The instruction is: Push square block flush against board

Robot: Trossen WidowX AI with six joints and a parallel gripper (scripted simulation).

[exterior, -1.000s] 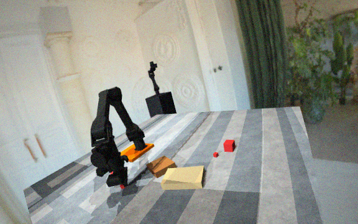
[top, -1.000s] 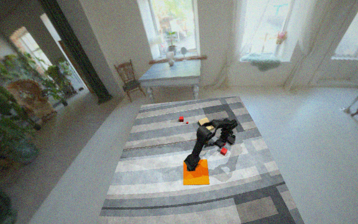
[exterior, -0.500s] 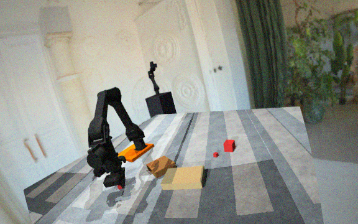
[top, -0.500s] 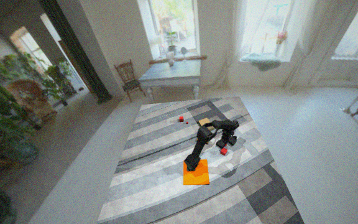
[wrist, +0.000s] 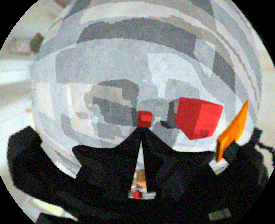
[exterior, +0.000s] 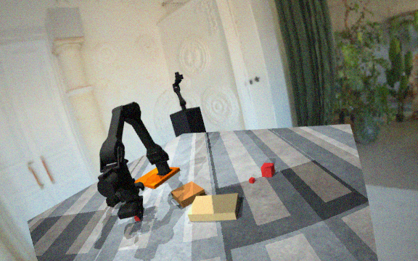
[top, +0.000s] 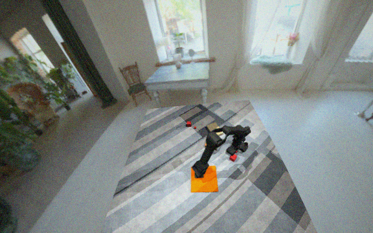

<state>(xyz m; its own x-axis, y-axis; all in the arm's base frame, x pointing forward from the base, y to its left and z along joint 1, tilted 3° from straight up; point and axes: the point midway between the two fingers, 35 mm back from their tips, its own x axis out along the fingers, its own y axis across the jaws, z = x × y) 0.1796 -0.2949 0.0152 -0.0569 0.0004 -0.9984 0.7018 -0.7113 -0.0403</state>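
Now: the orange-brown square block 8 cm ahead of my gripper tip, 18 cm to the left of it and 1 cm above it. From my gripper tip the other things lie so: pale yellow board (23 cm ahead, 14 cm to the left, 1 cm above).
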